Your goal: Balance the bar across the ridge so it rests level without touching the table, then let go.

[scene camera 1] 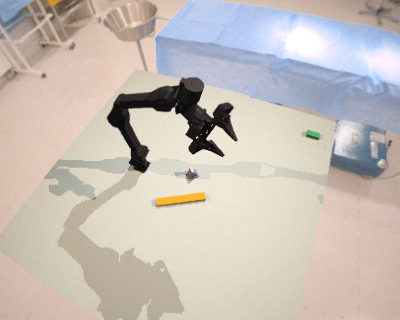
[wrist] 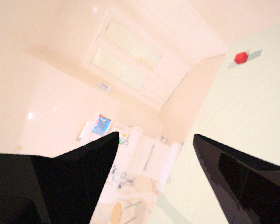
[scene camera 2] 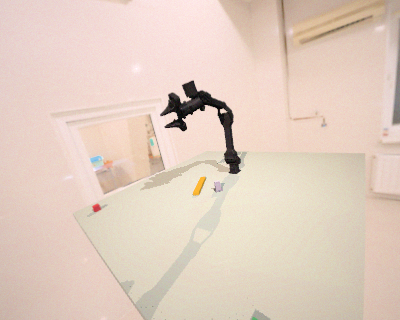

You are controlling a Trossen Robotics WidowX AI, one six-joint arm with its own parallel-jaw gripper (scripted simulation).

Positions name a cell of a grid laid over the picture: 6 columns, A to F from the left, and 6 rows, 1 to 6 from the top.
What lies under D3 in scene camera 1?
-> The gripper.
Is the gripper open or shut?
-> Open.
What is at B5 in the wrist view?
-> The gripper.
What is the gripper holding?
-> Nothing.
